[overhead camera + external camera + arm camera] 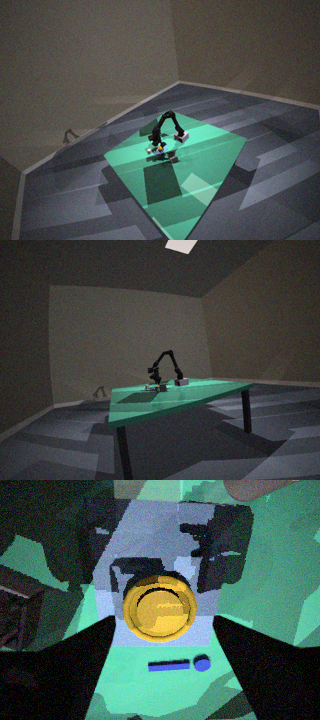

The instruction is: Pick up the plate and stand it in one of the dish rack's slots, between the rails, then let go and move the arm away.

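My gripper tip is 3 cm above the yellow-brown plate. From my gripper tip the other things lie so: blue spoon: 9 cm behind, 4 cm to the right, 4 cm below; then light blue mat: 4 cm below, 2 cm ahead; then small pale cylinder: 12 cm ahead, 6 cm to the right, 2 cm below.
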